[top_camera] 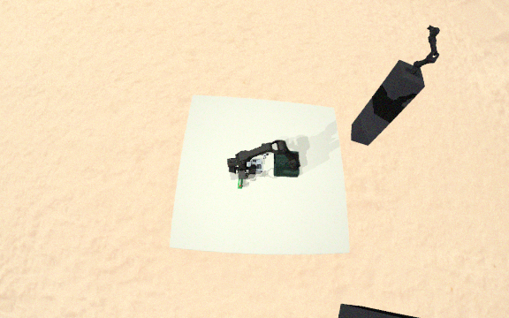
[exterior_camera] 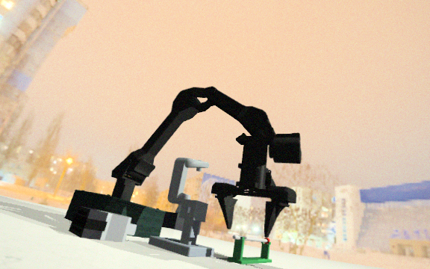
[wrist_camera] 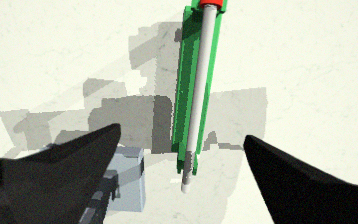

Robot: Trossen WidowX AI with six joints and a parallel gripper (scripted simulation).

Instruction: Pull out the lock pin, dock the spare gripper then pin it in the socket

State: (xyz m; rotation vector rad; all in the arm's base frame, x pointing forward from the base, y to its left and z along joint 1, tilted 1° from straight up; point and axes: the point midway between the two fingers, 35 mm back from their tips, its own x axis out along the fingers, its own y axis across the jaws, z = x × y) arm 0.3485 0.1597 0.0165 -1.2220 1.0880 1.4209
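Now: the green cradle 30 mm to the left of my gripper tip and 30 mm below it. The rest, counted from my gripper tip: spare gripper: 120 mm behind, 250 mm to the right, 30 mm below; grey mount: 70 mm behind, 100 mm to the right.
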